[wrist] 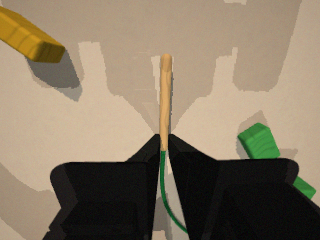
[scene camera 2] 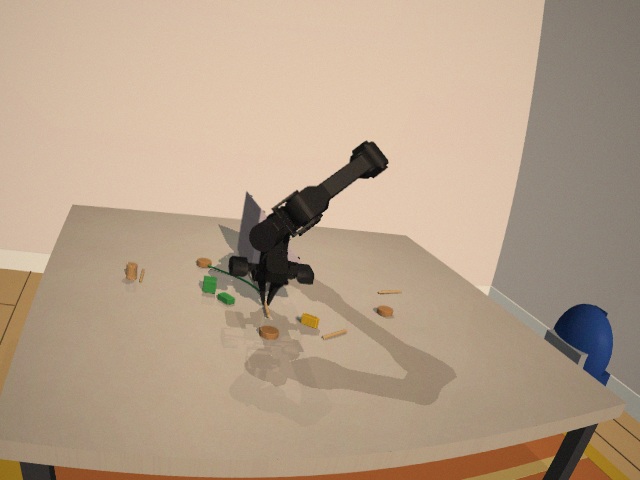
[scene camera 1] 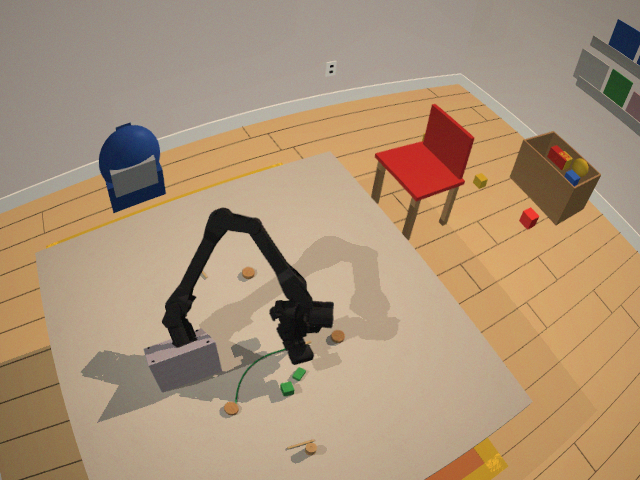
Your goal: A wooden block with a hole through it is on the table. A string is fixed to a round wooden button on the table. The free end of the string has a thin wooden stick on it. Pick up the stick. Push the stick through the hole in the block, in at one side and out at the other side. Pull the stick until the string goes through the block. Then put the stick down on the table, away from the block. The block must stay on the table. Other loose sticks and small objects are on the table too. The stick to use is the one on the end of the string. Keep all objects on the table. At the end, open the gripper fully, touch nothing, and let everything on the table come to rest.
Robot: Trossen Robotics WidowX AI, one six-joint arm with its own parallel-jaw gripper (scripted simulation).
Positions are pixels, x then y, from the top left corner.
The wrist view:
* gripper: 163, 138
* thin wooden stick: 166, 60
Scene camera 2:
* gripper: 265, 304
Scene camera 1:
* gripper: 289, 348
